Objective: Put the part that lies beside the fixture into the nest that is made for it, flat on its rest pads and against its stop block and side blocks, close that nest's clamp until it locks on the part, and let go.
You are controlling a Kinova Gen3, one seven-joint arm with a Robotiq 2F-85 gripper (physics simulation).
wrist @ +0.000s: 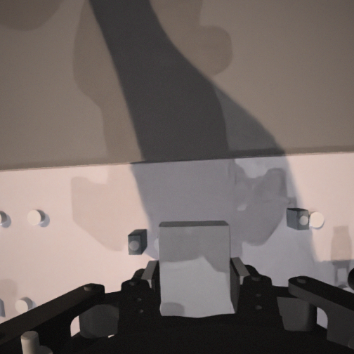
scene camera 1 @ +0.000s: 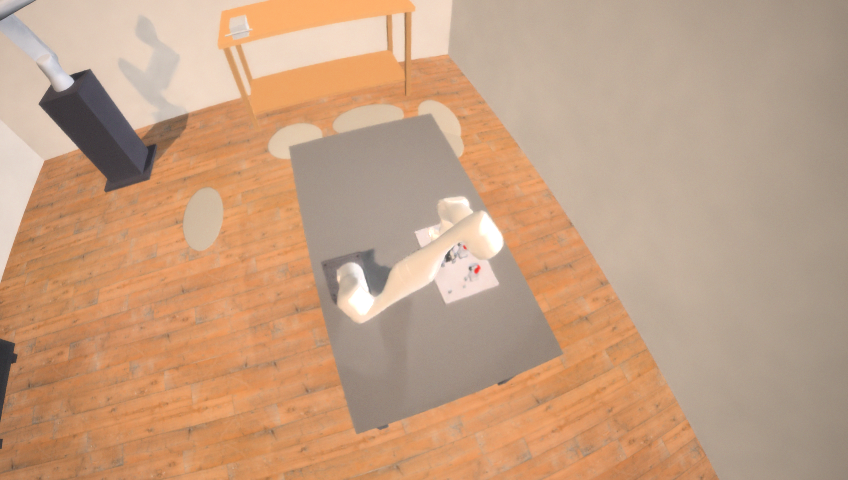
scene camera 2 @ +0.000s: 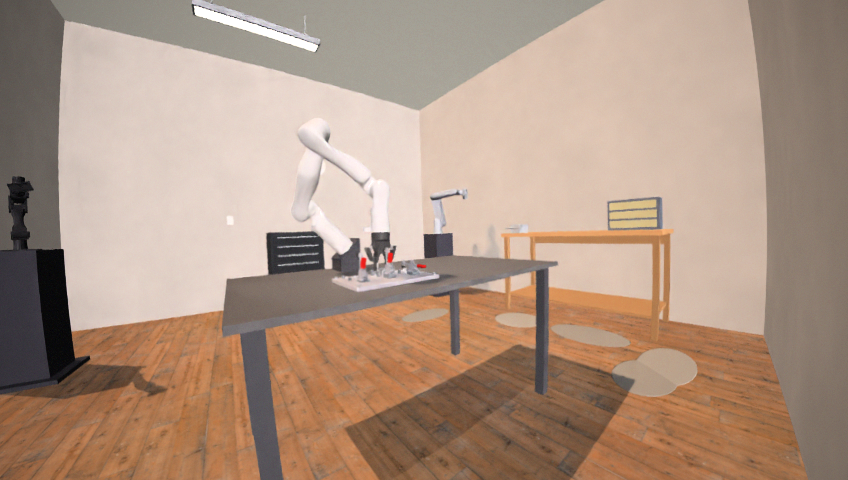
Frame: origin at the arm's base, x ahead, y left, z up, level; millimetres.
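Seen in the pictures: gripper, between the fingertips: (scene camera 2: 382, 271); arm's base, origin of its link: (scene camera 1: 350, 274) (scene camera 2: 345, 248).
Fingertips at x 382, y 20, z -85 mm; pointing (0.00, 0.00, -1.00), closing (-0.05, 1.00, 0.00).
Observation:
Pixels of each thing's middle, then the offset from my fingertips to it. "spot": a spot on its surface instead. Level surfaces: height alone.
- pale fixture plate, a spot on its surface: (scene camera 2: 358, 287) spot: dx +174, dy -167, dz -15 mm
- red handle, a spot on its surface: (scene camera 1: 477, 269) spot: dx +89, dy -119, dz +56 mm
- grey table, height of its surface: dz -30 mm
My gripper (wrist: 194, 274) (scene camera 2: 380, 265) is shut on a grey rectangular part (wrist: 195, 245), held between both fingertips over the pale fixture plate (wrist: 50, 265) (scene camera 2: 358, 287) (scene camera 1: 484, 283). In the wrist view a small dark block (wrist: 137, 242) stands left of the part, and another dark block (wrist: 298, 219) stands farther right. Clamps with red handles (scene camera 2: 363, 262) (scene camera 2: 390, 257) (scene camera 2: 421, 265) stand on the plate; one red handle (scene camera 1: 477, 269) shows clearly in scene camera 1. The part's underside and any contact with rest pads or stop block are hidden.
White round pins (wrist: 36, 217) (wrist: 316, 220) stand on the plate. The plate lies on a grey table (scene camera 1: 380, 178) (scene camera 2: 285, 297), near its far long edge from the arm base (scene camera 1: 352, 279). An orange bench (scene camera 1: 321, 14) (scene camera 2: 583, 233) stands apart by the wall.

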